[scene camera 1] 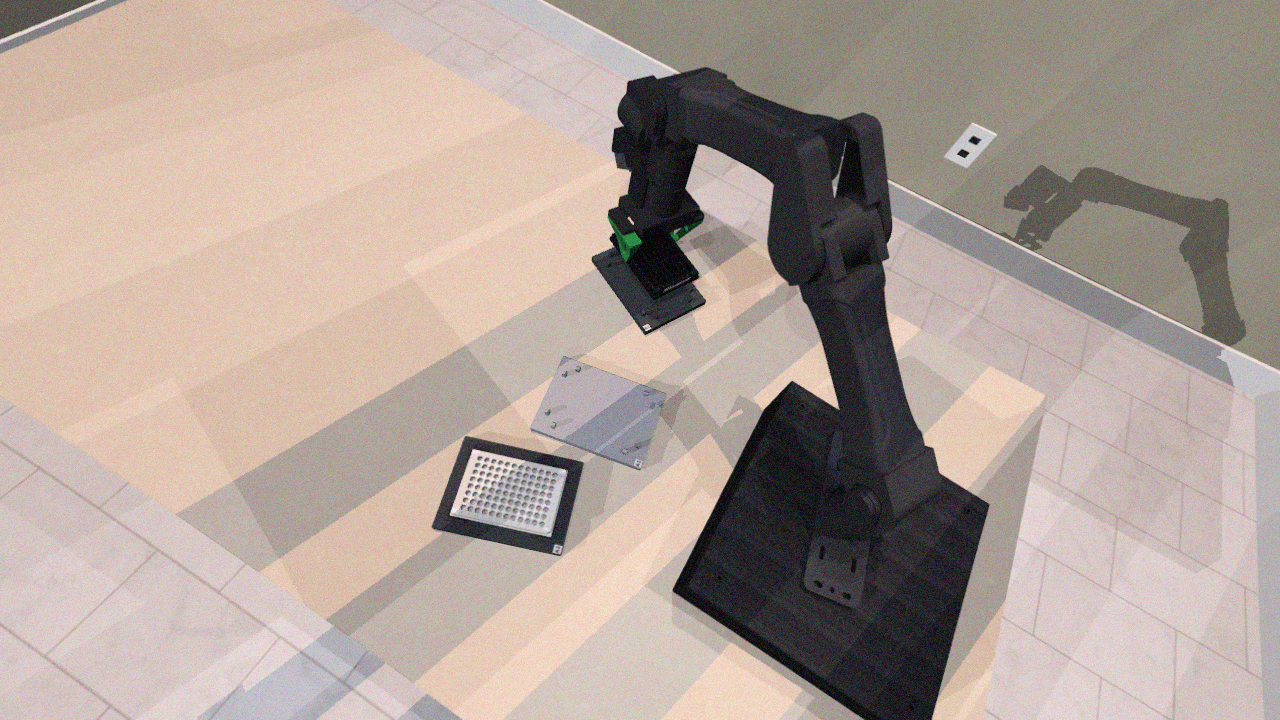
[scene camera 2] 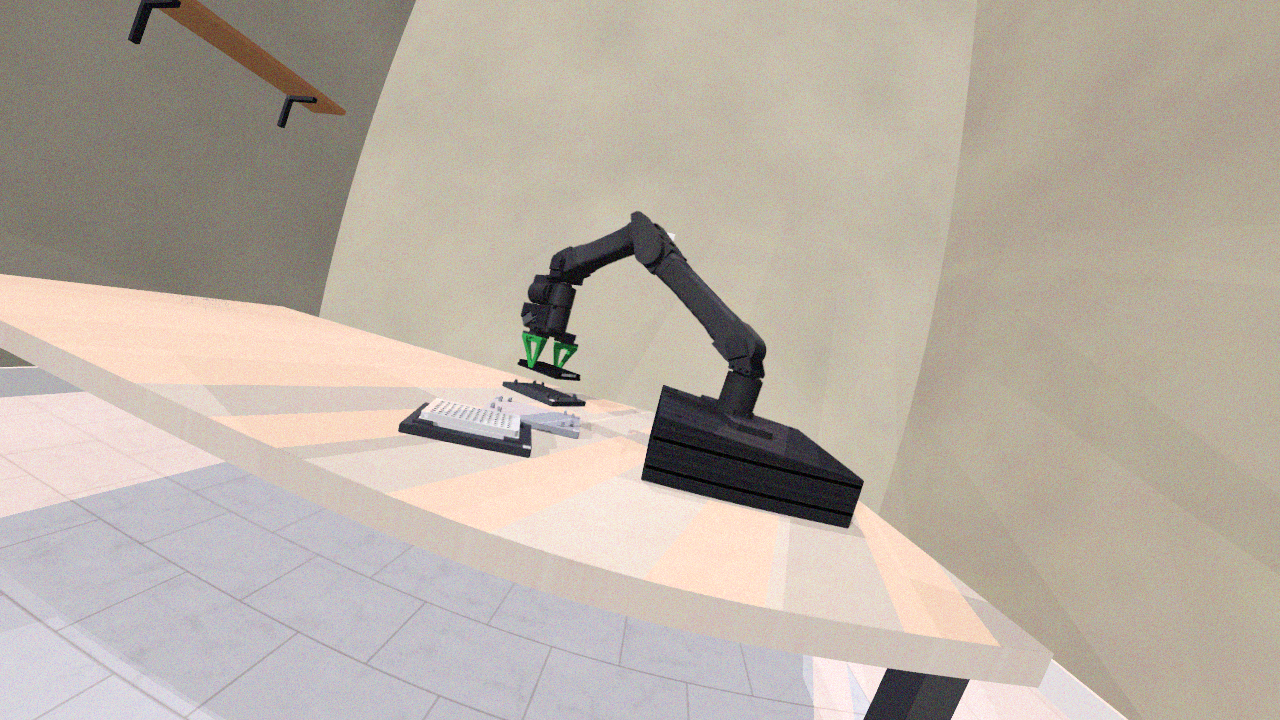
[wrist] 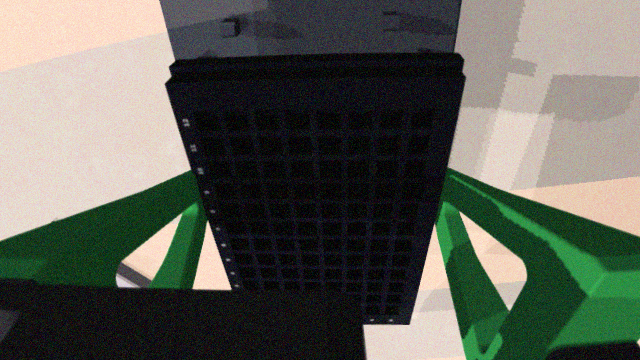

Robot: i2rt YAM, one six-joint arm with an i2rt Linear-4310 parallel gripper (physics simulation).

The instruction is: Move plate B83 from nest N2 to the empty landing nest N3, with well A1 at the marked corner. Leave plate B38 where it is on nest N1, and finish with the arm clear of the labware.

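Note:
My gripper (scene camera 1: 651, 248) (scene camera 2: 547, 365) (wrist: 320, 180) is shut on a black well plate (scene camera 1: 664, 268) (scene camera 2: 553, 370) (wrist: 320, 160), taken as B83, its green fingers on the two long sides. The plate is raised above its dark nest (scene camera 1: 657, 315) (scene camera 2: 541, 394) (wrist: 310, 42), with a gap visible in scene camera 2. Column numbers run along its left edge in the wrist view; well A1 is not readable. The light grey nest (scene camera 1: 595, 407) (scene camera 2: 553, 421) is empty, with small pegs. A white plate (scene camera 1: 510, 488) (scene camera 2: 469, 418), taken as B38, sits flat on another dark nest (scene camera 1: 501, 535) (scene camera 2: 465, 437).
The arm's black base block (scene camera 1: 760, 555) (scene camera 2: 751, 474) stands beside the nests on the wooden table (scene camera 1: 295, 223) (scene camera 2: 608, 555). The grey nest lies between the two dark nests. A wall runs behind the arm, and a wooden shelf (scene camera 2: 250, 58) hangs at upper left.

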